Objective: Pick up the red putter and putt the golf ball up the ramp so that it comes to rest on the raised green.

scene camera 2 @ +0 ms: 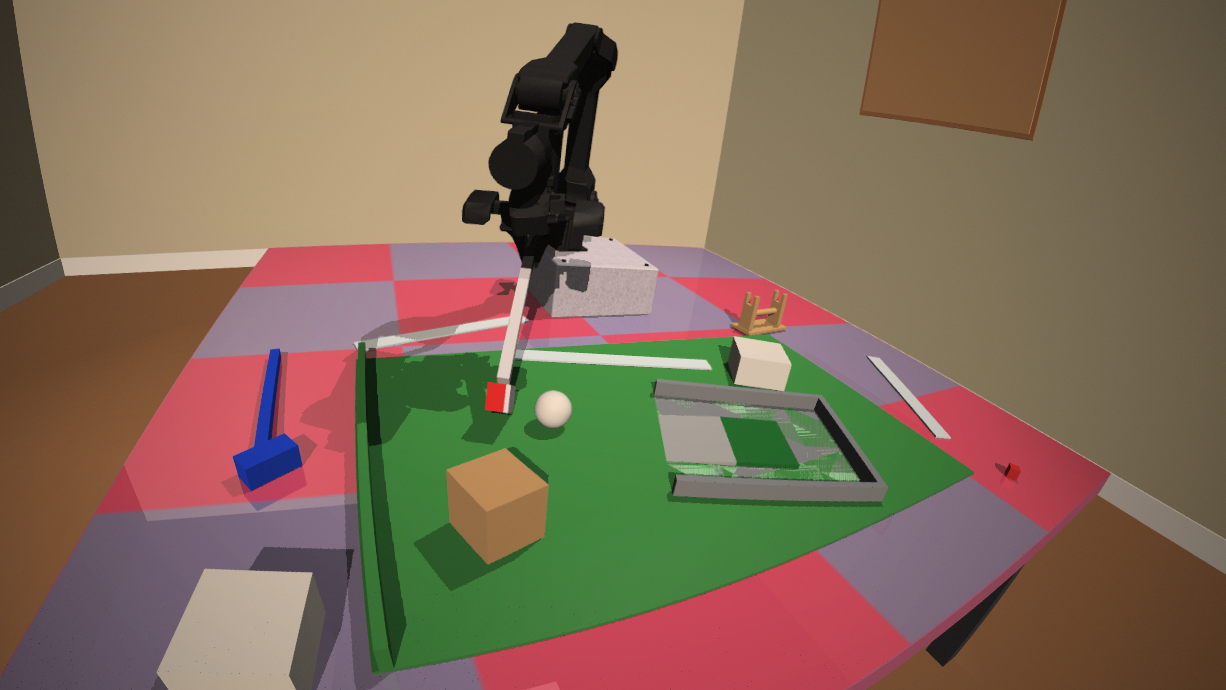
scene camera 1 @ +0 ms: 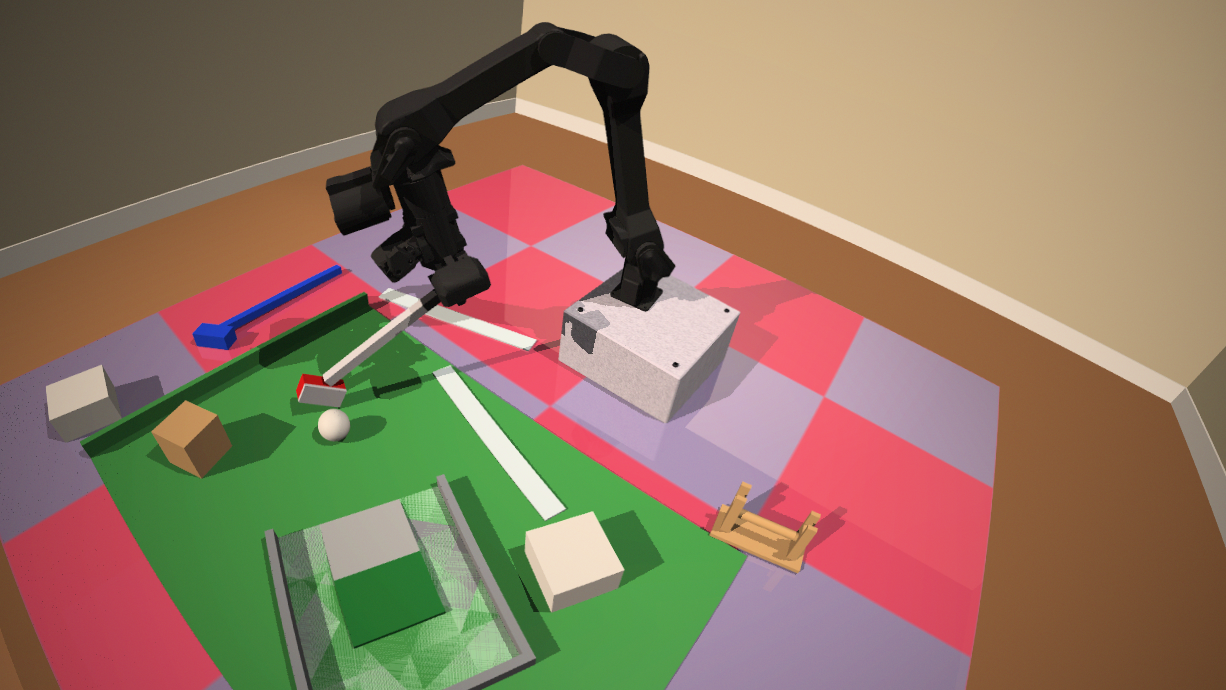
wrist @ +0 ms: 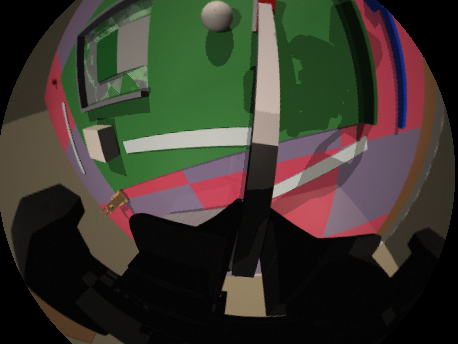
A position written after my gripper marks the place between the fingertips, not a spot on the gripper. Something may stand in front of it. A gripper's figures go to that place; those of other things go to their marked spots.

My gripper [scene camera 1: 460,300] is 76 cm from the lens. A white golf ball [scene camera 1: 334,425]: 74 cm from the lens. A blue putter [scene camera 1: 222,336] is 97 cm from the lens. A brown cube [scene camera 1: 192,438]: 76 cm from the lens. A dark green rail [scene camera 1: 98,442] is 90 cm from the lens. The marked spots on the brown cube and the dark green rail are 17 cm apart.
